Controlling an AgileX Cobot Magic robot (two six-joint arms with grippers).
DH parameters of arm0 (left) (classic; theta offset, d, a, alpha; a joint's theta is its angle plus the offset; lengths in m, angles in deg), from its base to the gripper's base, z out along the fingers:
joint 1: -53 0.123 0 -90
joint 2: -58.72 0 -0.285 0
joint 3: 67.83 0 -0.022 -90
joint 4: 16.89 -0.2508 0 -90
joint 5: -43 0 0.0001 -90
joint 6: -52.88 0.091 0 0
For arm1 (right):
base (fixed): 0 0 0 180
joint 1: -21.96 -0.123 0 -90
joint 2: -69.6 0 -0.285 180
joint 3: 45.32 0 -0.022 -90
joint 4: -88.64 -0.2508 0 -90
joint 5: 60.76 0 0.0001 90
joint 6: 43.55 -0.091 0 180
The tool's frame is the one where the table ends.
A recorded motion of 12 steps. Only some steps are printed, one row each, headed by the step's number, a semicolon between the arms.
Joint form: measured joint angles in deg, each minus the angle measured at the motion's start. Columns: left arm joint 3, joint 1, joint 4, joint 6, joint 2, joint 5; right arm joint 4, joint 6, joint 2, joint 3, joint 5, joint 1.
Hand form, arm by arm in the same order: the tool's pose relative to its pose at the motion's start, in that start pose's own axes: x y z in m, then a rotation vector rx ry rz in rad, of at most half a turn. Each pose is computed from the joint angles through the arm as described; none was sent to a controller.
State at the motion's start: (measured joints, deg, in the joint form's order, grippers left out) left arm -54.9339 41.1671 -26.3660 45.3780 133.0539 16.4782; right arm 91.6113 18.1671 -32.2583 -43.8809 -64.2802 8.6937
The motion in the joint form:
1: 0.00 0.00 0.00 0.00 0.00 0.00; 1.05 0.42 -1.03 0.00 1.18 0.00
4: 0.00 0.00 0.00 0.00 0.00 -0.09; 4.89 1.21 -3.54 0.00 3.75 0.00
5: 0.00 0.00 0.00 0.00 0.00 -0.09; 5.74 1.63 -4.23 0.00 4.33 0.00
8: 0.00 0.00 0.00 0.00 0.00 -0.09; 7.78 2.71 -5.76 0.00 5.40 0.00
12: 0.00 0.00 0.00 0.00 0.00 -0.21; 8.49 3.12 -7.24 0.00 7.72 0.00
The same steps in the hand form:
1: 0.0000 0.0000 0.0000 0.0000 0.0000 0.0000; 0.0016 0.0035 0.0057 0.0023 -0.0014 -0.0257
4: 0.0001 0.0000 0.0000 -0.0002 0.0016 0.0000; 0.0057 0.0130 0.0194 0.0019 -0.0048 -0.1066
5: 0.0001 0.0000 0.0000 -0.0002 0.0016 0.0000; 0.0069 0.0159 0.0231 -0.0006 -0.0055 -0.1287
8: 0.0001 0.0000 0.0000 -0.0002 0.0016 0.0000; 0.0097 0.0228 0.0311 -0.0097 -0.0064 -0.1831
12: 0.0003 0.0000 0.0000 -0.0005 0.0036 0.0000; 0.0114 0.0280 0.0387 0.0005 -0.0190 -0.2022

